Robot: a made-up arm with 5 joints.
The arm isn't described. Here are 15 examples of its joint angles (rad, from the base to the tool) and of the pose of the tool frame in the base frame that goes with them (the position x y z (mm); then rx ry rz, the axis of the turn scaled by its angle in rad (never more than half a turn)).
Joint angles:
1: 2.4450 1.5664 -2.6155 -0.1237 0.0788
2: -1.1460 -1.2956 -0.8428 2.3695 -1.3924
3: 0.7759 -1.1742 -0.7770 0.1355 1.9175
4: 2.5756 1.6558 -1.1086 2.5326 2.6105
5: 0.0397 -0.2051 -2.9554 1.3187 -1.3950
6: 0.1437 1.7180 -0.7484 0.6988 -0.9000
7: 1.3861 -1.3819 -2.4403 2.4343 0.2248
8: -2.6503 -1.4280 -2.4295 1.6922 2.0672
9: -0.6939 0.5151 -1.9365 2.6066 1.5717
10: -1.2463 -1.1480 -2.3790 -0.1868 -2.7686
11: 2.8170 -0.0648 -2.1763 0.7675 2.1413
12: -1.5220 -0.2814 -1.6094 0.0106 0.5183
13: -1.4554 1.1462 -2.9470 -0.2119 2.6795
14: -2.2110 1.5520 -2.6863 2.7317 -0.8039
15: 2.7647 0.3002 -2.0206 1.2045 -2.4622
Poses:
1: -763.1 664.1 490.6 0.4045 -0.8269 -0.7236
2: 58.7 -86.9 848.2 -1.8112 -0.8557 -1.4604
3: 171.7 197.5 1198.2 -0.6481 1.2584 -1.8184
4: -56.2 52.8 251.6 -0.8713 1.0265 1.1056
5: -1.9 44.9 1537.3 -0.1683 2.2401 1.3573
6: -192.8 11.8 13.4 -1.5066 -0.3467 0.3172
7: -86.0 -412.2 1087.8 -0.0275 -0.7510 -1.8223
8: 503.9 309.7 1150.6 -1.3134 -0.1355 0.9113
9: 397.1 -325.6 694.0 2.0887 -0.9944 -0.3030
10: -229.4 727.7 1214.0 0.6498 0.5139 -1.4796
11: -490.3 193.7 1375.4 -1.4918 -0.1581 -0.2196
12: 1.7 -452.2 1349.7 0.0862 0.1446 1.4516
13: 88.2 -793.0 1070.9 -1.4815 -1.6808 1.6806
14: -351.6 -442.8 310.5 -1.1297 1.5087 -1.4617
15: -737.9 295.4 960.1 2.7272 -0.3566 1.0811
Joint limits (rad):
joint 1: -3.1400..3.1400
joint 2: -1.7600..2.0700
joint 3: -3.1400..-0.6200
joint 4: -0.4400..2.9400
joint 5: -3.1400..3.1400
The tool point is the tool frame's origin. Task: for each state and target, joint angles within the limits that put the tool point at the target. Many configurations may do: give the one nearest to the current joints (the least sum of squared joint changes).
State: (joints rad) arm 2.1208 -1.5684 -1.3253 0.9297 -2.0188
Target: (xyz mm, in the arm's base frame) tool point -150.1 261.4 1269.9
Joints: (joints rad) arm 2.0337 -0.9616 -1.2508 0.8433 -1.9971
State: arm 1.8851 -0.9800 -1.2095 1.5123 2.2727
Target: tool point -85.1 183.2 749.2
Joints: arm 2.0258 -1.1590 -0.6200 2.2670 2.2963
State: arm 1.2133 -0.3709 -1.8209 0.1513 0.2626
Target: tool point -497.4 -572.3 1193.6
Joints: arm 0.8803 -1.1978 -2.3859 -0.0356 0.2485
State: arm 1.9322 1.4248 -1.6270 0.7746 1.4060
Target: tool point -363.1 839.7 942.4
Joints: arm 1.9933 0.5641 -2.1373 0.6372 1.4075
